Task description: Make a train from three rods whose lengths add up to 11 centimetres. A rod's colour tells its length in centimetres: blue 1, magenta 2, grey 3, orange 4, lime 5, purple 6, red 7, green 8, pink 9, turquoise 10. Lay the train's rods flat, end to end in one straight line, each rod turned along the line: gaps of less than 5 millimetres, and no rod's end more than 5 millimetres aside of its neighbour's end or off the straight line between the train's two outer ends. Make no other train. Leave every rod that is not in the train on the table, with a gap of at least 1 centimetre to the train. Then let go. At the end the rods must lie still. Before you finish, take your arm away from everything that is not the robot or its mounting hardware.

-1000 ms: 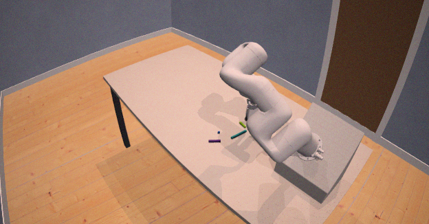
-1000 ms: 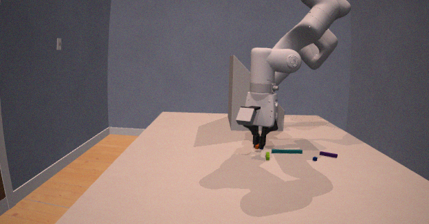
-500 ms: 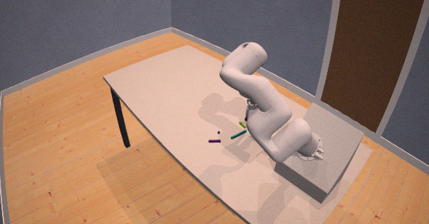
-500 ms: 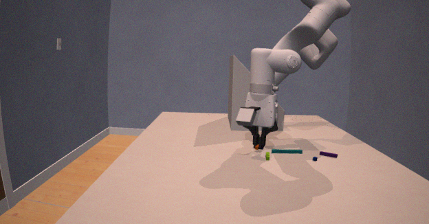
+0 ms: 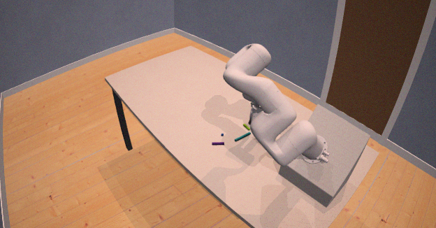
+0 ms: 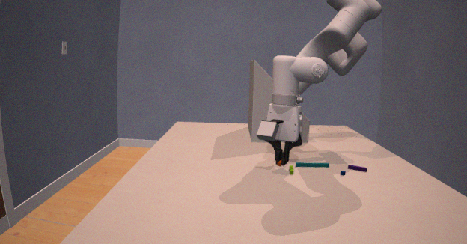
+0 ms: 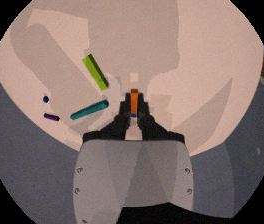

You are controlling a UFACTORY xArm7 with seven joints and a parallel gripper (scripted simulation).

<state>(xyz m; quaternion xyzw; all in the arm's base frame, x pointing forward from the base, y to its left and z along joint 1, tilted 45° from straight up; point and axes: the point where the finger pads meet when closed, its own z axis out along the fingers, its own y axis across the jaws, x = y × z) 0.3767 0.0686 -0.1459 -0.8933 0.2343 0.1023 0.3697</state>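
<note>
The orange rod is 2 cm below my hand. From my hand the other things lie so: turquoise rod 2 cm ahead, 9 cm to the left, 2 cm below; purple rod 7 cm ahead, 22 cm to the left, 2 cm below; lime rod 7 cm ahead, 2 cm to the left, 2 cm below.
</note>
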